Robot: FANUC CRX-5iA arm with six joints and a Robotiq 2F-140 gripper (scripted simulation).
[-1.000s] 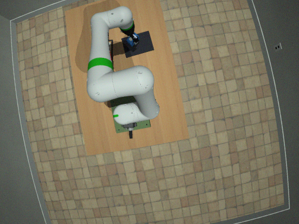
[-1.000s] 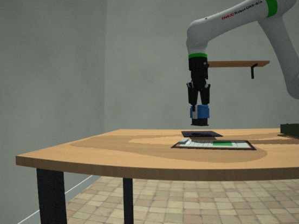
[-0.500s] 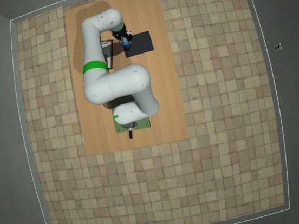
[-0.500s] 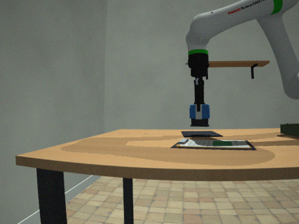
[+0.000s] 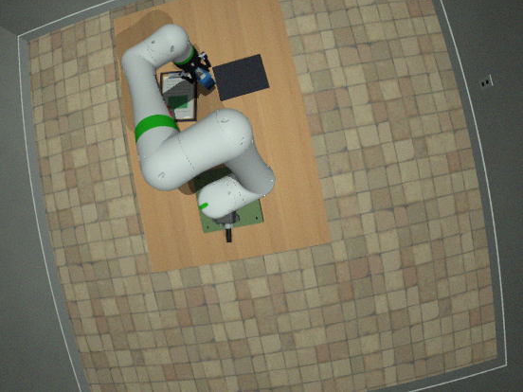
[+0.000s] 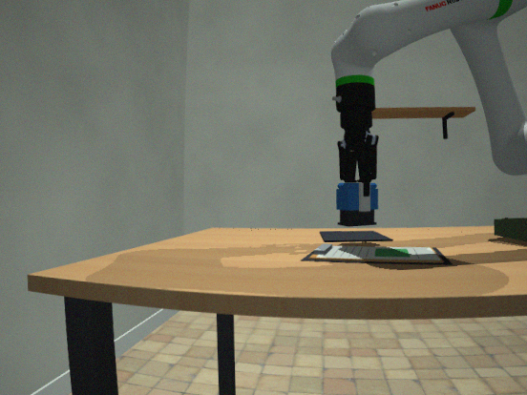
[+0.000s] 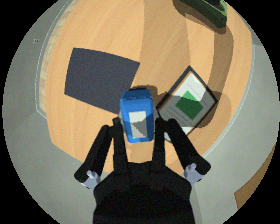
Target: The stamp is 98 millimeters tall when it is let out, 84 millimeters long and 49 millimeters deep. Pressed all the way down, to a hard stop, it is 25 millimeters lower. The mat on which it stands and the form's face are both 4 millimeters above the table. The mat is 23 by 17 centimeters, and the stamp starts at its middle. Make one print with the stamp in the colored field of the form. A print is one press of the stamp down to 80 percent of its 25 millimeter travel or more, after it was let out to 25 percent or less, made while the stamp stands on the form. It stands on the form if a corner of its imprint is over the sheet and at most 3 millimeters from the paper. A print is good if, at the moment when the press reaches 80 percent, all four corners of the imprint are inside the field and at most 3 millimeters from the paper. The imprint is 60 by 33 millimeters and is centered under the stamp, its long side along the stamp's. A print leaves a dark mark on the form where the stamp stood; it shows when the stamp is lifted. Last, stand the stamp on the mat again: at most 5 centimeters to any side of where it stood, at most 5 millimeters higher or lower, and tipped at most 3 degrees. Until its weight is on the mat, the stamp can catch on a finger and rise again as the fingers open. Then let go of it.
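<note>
Right now my hand is 30 mm past the form, 150 mm to the right of it and 100 mm above it. The rest, counted from my hand: blue stamp 20 mm below; then dark mat 20 mm ahead, 150 mm to the right, 110 mm below.
</note>
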